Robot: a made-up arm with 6 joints.
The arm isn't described. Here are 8 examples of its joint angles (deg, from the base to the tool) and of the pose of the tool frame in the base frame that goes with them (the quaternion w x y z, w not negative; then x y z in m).
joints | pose
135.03 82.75 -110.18 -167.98 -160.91 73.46 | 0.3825 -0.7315 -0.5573 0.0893 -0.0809 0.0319 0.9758
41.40 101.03 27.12 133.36 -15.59 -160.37 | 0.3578 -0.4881 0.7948 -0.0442 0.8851 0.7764 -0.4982
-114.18 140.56 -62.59 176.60 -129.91 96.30 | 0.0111 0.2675 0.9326 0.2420 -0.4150 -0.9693 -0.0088
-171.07 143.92 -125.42 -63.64 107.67 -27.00 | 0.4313 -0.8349 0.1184 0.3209 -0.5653 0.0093 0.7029
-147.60 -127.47 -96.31 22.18 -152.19 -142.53 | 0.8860 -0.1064 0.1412 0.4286 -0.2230 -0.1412 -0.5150
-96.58 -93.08 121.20 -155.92 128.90 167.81 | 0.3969 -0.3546 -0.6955 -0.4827 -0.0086 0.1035 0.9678
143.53 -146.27 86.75 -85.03 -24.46 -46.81 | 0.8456 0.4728 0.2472 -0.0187 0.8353 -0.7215 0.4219
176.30 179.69 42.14 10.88 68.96 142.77 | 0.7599 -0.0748 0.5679 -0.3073 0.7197 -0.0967 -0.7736
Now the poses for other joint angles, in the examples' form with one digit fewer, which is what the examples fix.
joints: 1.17 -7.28 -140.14 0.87 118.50 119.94
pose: 0.481 -0.218 -0.122 0.841 -0.599 0.015 -0.005
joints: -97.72 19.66 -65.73 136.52 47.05 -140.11
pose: 0.380 -0.630 -0.241 -0.633 0.181 0.615 1.233
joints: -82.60 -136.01 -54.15 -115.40 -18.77 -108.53
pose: 0.050 -0.937 0.315 -0.139 0.052 0.118 -1.063
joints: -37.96 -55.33 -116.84 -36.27 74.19 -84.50
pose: 0.449 0.523 -0.556 -0.465 -0.475 0.299 -0.451
